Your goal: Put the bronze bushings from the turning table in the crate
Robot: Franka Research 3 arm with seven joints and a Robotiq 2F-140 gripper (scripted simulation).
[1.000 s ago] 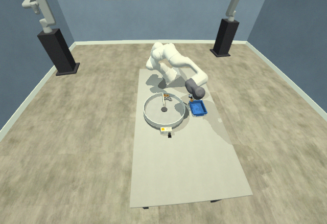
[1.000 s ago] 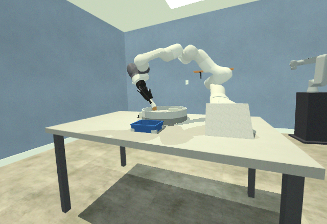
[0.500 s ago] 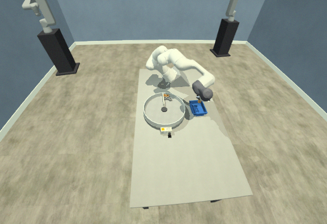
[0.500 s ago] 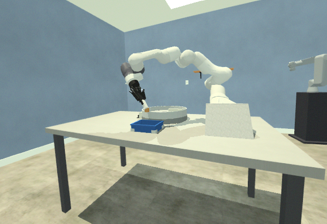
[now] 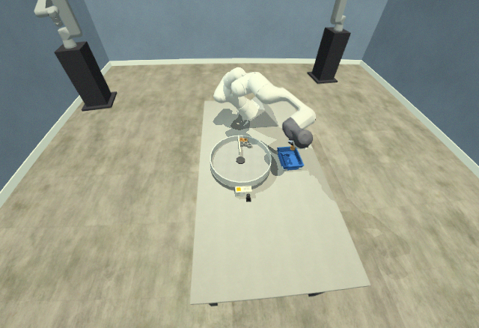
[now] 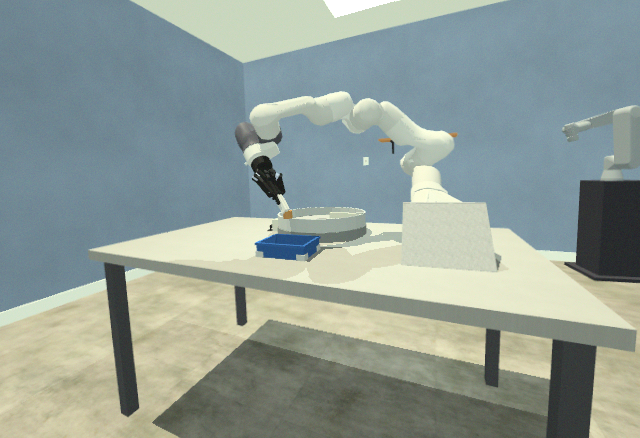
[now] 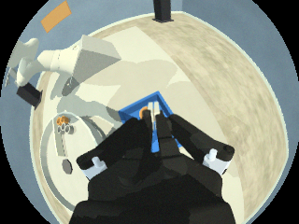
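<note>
Now: hand 2 cm past the crate, 1 cm to the left of it and 15 cm above it. The rest, counted from my hand: turning table (5 cm behind, 37 cm to the right, 13 cm below).
</note>
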